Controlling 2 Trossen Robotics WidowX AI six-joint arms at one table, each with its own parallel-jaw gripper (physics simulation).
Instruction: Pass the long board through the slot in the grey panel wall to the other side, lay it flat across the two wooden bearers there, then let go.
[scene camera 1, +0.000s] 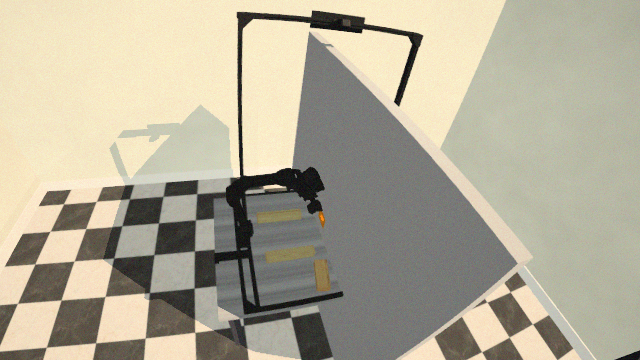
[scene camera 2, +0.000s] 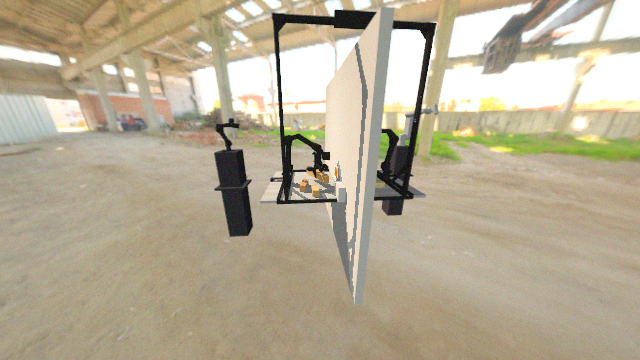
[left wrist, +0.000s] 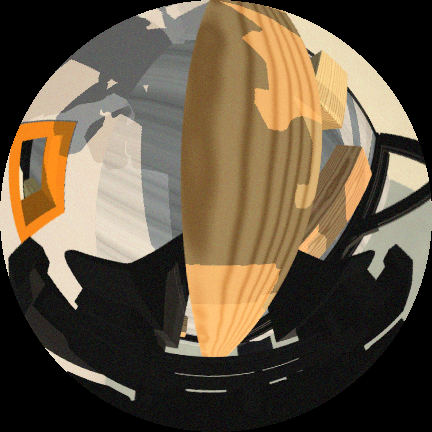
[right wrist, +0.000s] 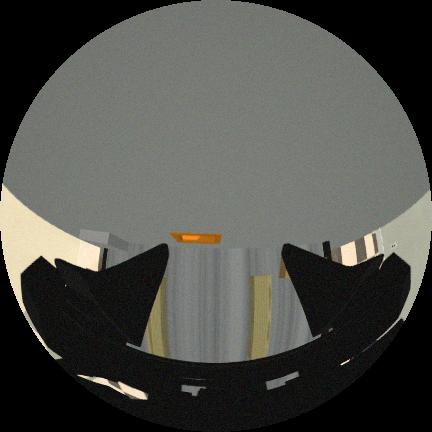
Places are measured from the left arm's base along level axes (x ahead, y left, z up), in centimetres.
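Where they show: left gripper, fingertip midpoint: (scene camera 2: 317, 177); right gripper, fingertip midpoint: (right wrist: 227, 250); right arm's base, link origin: (scene camera 1: 243, 242) (scene camera 2: 385, 178).
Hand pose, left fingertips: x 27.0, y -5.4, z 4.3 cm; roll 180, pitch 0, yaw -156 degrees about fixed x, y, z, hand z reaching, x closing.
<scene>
Each offset is from my left fingertips to the top centre of the thing. "pt": to the spot under its first point.
The long board {dx -0.6, dy +1.3, dz +5.5 cm} (left wrist: 240, 150) runs up through the left wrist view, between the fingers of my left gripper (scene camera 2: 318, 170) (left wrist: 224, 232), which is shut on it above the table. The orange-rimmed slot {pt dx +20.3, dy +0.4, dz +1.7 cm} (scene camera 1: 322, 219) (scene camera 2: 336, 172) (left wrist: 58, 170) (right wrist: 213, 239) is low in the grey panel wall (scene camera 1: 390, 200) (scene camera 2: 345, 130) (right wrist: 215, 125); the board lies beside it in the left wrist view, not in it. My right gripper (scene camera 1: 314, 206) (right wrist: 227, 250) is open and empty on the other side, close to the slot. Two pale wooden bearers {dx +42.5, dy -10.3, dz -1.8 cm} (scene camera 1: 279, 216) {dx +41.5, dy +16.1, dz -1.8 cm} (scene camera 1: 290, 254) (right wrist: 158, 320) (right wrist: 260, 315) lie there, apart.
An orange-brown block {dx +28.6, dy +30.8, dz -2.4 cm} (scene camera 1: 322, 275) (right wrist: 283, 268) lies near the wall on the bearers' side. On the left arm's side are a pale block {dx -3.5, dy -20.4, dz -1.2 cm} (left wrist: 332, 90) and a brown block {dx -11.6, dy -7.3, dz -1.2 cm} (left wrist: 340, 200). Black frame bars (scene camera 1: 300, 302) edge the table.
</scene>
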